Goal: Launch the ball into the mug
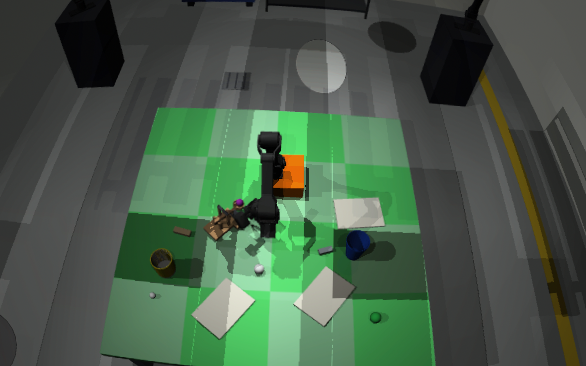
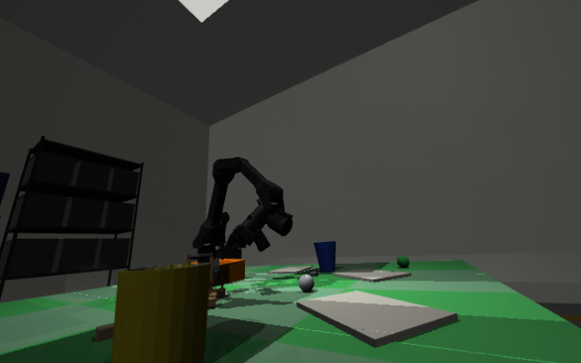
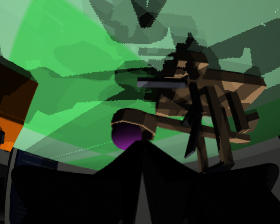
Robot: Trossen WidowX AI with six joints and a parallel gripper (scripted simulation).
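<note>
My gripper tip is 40 mm past the purple ball, 30 mm to the left of it and 30 mm above it. Also, from my gripper tip: small wooden block 80 mm ahead, 270 mm to the right, 80 mm below; then wooden catapult 10 mm ahead, 60 mm to the right, 40 mm below; then grey block 140 mm ahead, 330 mm to the left, 80 mm below.
</note>
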